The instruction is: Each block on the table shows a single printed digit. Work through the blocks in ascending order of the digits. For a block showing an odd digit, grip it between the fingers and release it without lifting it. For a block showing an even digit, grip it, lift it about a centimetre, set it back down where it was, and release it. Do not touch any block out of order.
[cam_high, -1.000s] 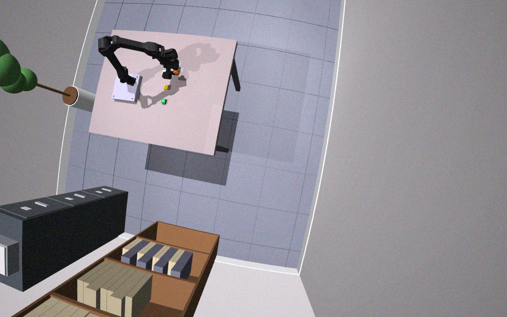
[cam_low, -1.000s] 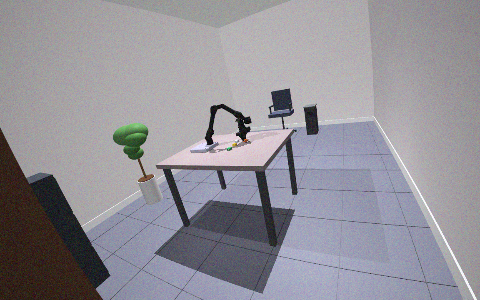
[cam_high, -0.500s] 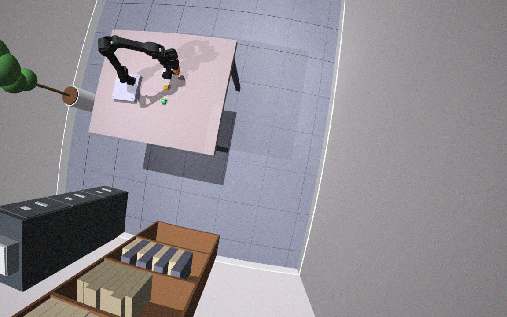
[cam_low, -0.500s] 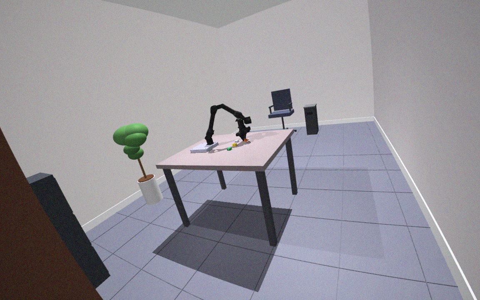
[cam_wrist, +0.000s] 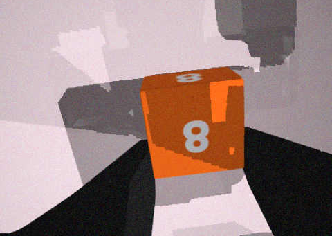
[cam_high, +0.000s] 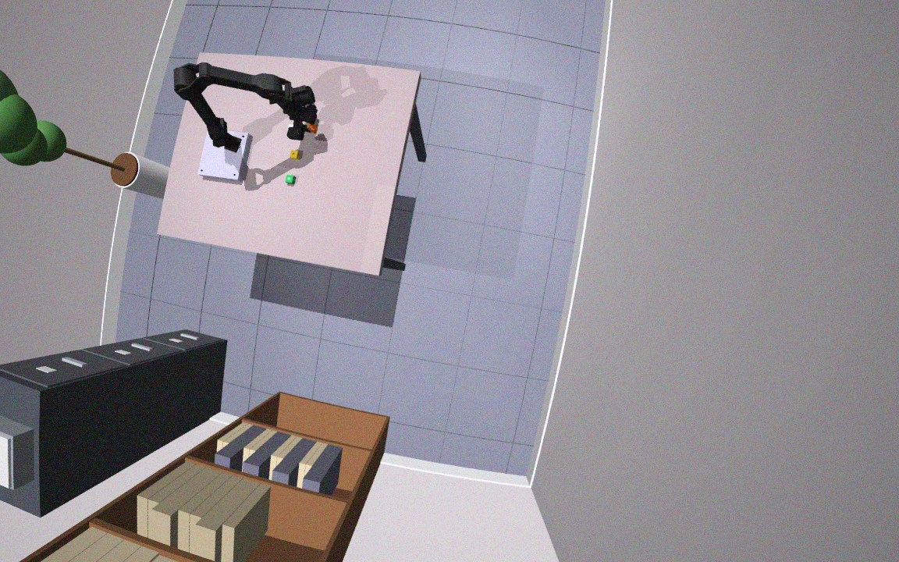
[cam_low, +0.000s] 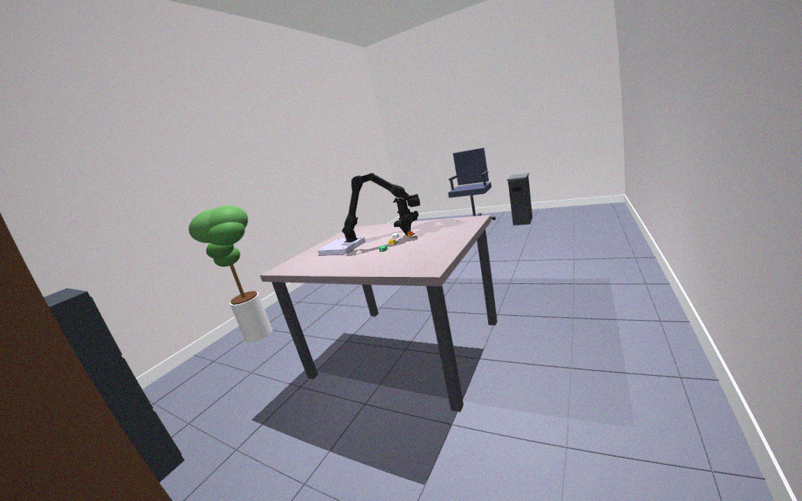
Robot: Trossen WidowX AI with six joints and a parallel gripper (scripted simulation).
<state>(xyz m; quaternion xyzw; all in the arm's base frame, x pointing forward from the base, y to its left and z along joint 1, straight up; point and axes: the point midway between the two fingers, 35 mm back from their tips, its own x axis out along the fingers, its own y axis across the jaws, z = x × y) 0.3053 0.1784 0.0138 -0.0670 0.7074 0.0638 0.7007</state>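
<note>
Now: the orange block 1 cm ahead of my gripper tip. Round my gripper tip: green block 24 cm to the right, 1 cm ahead; yellow block 13 cm to the right, 2 cm behind; white block 8 cm behind, 3 cm to the right.
</note>
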